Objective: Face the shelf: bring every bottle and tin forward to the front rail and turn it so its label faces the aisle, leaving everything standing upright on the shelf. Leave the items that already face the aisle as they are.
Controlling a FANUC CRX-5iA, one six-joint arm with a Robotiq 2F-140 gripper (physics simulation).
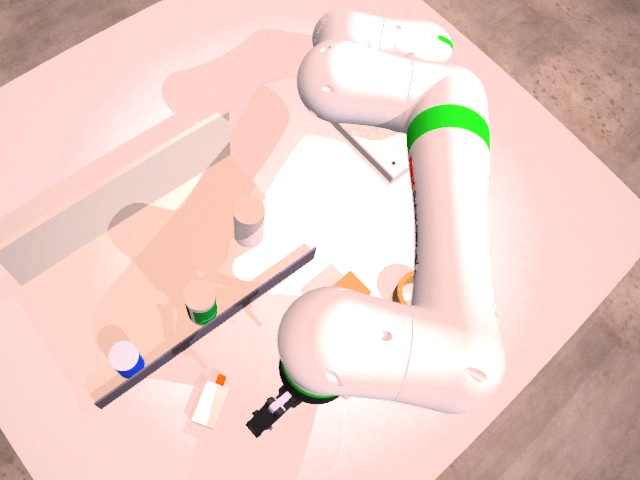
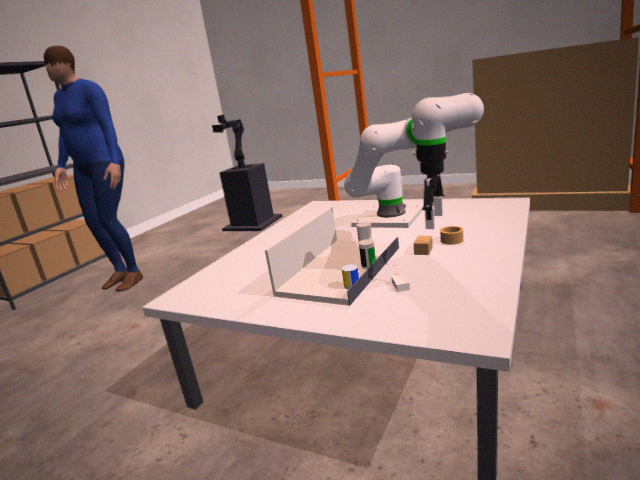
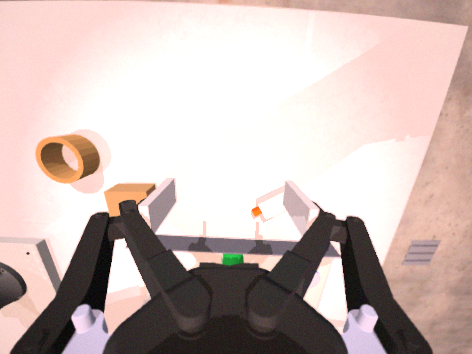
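Seen in the pictures: gripper, fingertip midpoint: (image 2: 434,222) (image 3: 230,191); arm's base at its link origin: (image 2: 391,213) (image 3: 0,279).
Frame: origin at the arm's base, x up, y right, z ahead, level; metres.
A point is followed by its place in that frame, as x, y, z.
The shelf (image 1: 67,310) @(-0.003, 0.100, 0.863) (image 2: 310,281) @(-0.002, 0.102, 0.816) has a dark front rail (image 1: 160,360) @(0.016, -0.103, 0.789) (image 2: 385,258) @(-0.004, -0.121, 0.584) (image 3: 225,244) @(0.000, -0.115, 0.649). A blue, white and yellow tin (image 1: 128,359) @(0.068, -0.078, 0.833) (image 2: 349,276) @(0.047, -0.073, 0.862) stands upright close behind the rail at its near end. A green, white and black tin (image 1: 202,311) @(0.089, -0.103, 0.680) (image 2: 367,254) @(0.058, -0.087, 0.693) (image 3: 232,259) @(0.041, -0.107, 0.667) stands upright close behind the rail's middle, its green side toward the rail. A grey-white cylinder (image 1: 248,227) @(0.095, -0.036, 0.510) (image 2: 363,231) @(0.086, -0.020, 0.517) stands upright farther back toward the robot base; its label cannot be made out. My gripper (image 2: 434,214) @(0.174, -0.334, 0.671) (image 3: 230,191) @(0.174, -0.334, 0.671) is open and empty, pointing down above the table on the aisle side of the rail.
A white block-shaped item with an orange tip (image 1: 209,405) @(0.002, -0.224, 0.776) (image 2: 400,283) @(0.002, -0.233, 0.808) (image 3: 273,206) @(0.002, -0.220, 0.764) lies on the table before the rail. A wooden block (image 1: 352,282) @(0.024, -0.236, 0.414) (image 2: 422,245) @(0.015, -0.251, 0.490) (image 3: 131,194) @(0.024, -0.268, 0.459) and a wooden ring (image 2: 451,237) @(0.006, -0.349, 0.374) (image 3: 90,154) @(-0.001, -0.351, 0.374) stand beyond the rail's far end. A tall panel (image 1: 129,188) @(0.098, 0.179, 0.628) (image 2: 305,248) @(0.066, 0.181, 0.662) backs the shelf.
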